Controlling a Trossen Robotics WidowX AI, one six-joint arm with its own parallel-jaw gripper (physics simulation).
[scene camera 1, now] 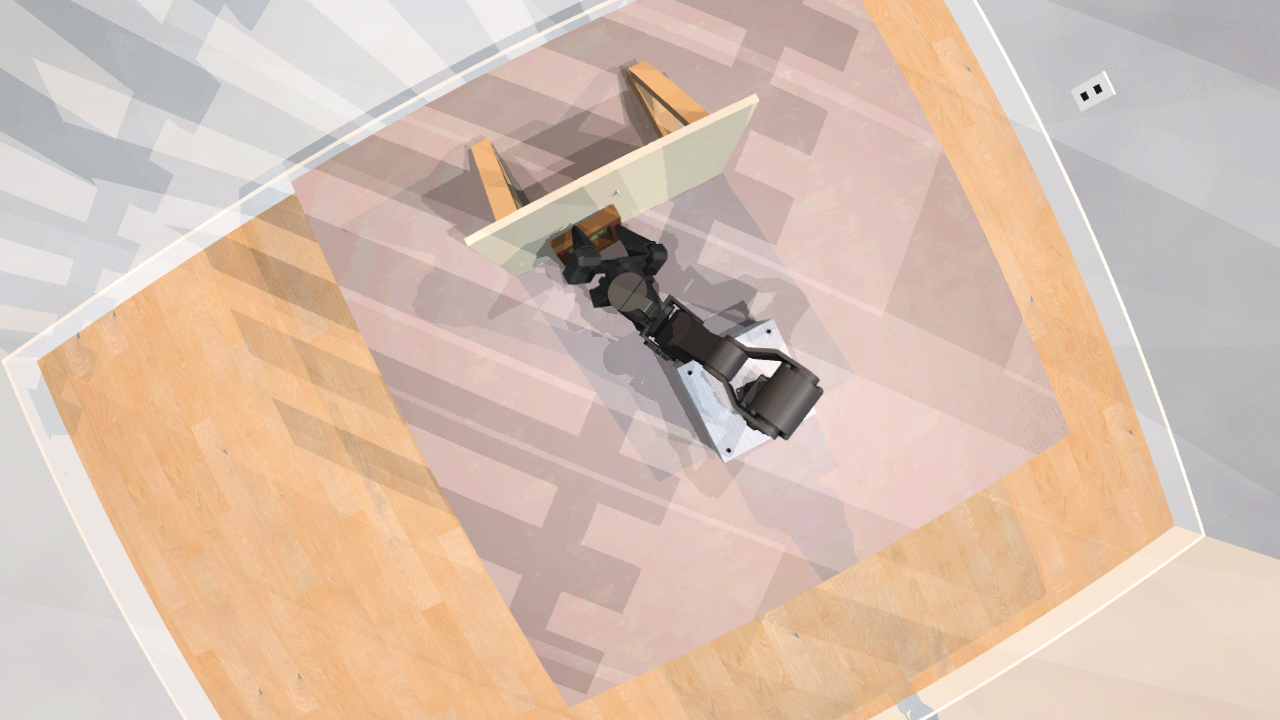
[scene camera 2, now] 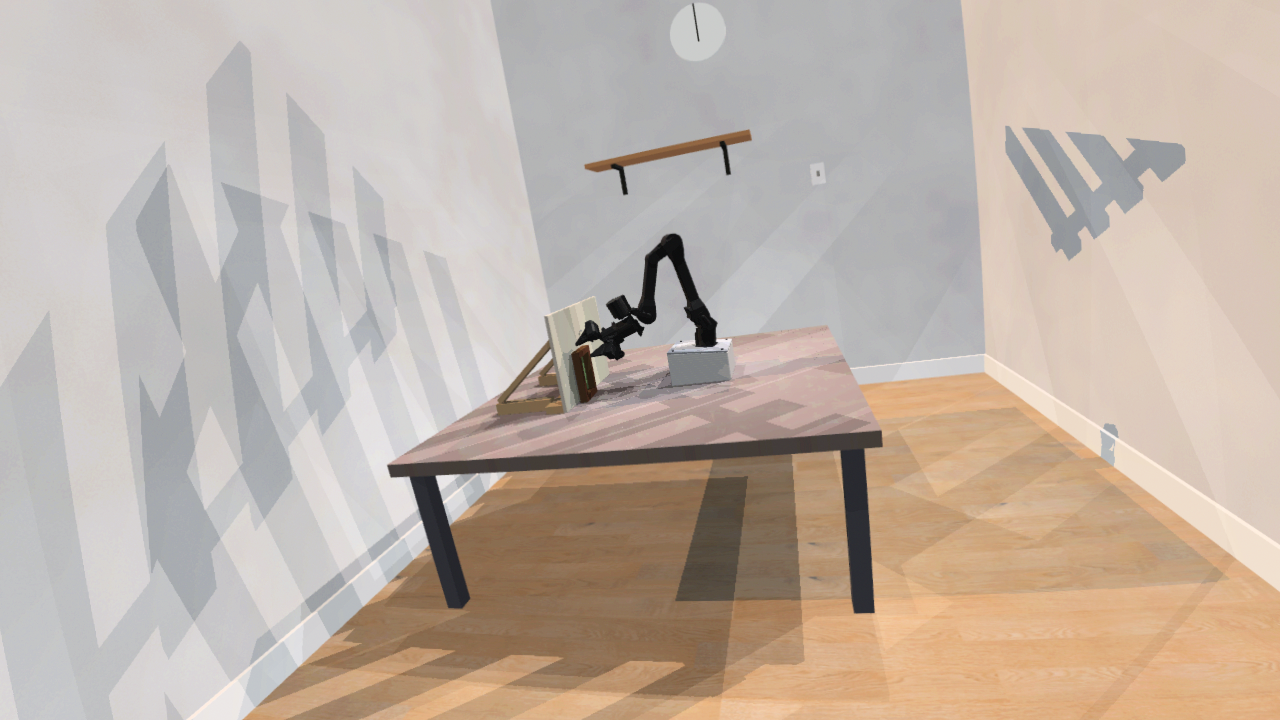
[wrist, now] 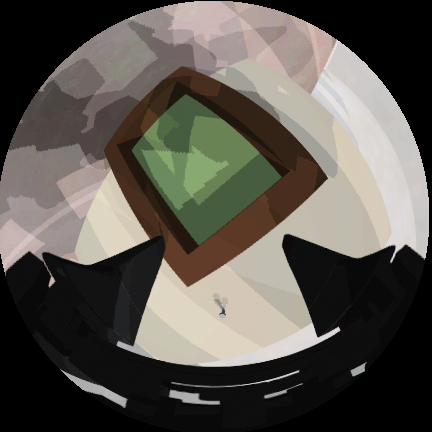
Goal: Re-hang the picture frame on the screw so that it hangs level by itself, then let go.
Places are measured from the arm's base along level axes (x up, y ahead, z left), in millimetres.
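Pixels of known places: gripper, fingertip midpoint: [scene camera 1: 595,226] [scene camera 2: 583,350] [wrist: 225,241]; arm's base at its link origin: [scene camera 2: 706,344].
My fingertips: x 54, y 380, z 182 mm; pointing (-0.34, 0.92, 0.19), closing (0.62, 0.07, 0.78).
Observation:
For each thing: its middle in the pictures, then the offset to it from my fingertips. Level surfaces: height alone.
- picture frame at the middle of its body: [wrist: 184,151] [scene camera 1: 588,239] [scene camera 2: 584,373] dx -74, dy +1, dz +20 mm
- screw at the middle of its body: [wrist: 222,312] [scene camera 1: 618,192] dx +61, dy +25, dz -51 mm
- pinkish table at its surface level: dx -159 mm
The picture frame [scene camera 1: 603,218] [scene camera 2: 583,377] [wrist: 250,225], brown with a green picture, stands low against the front of the pale upright board [scene camera 1: 693,165] [scene camera 2: 562,344] [wrist: 345,200]. It is off the screw [scene camera 1: 615,192] [wrist: 222,314], which sticks out of the board's bare face beyond the frame's near corner in the wrist view. The screw cannot be made out in scene camera 2. My gripper [scene camera 1: 597,231] [scene camera 2: 588,348] [wrist: 225,241] is open and empty, in front of the board near the frame's upper part. One fingertip overlaps the frame's edge in the wrist view; contact cannot be told.
Two wooden braces [scene camera 1: 491,174] [scene camera 1: 666,98] support the board from behind. The arm stands on a pale base block [scene camera 1: 716,416] [scene camera 2: 700,366] on the pinkish table [scene camera 1: 939,358] [scene camera 2: 760,411]. A wooden shelf [scene camera 2: 666,151] hangs on the far wall.

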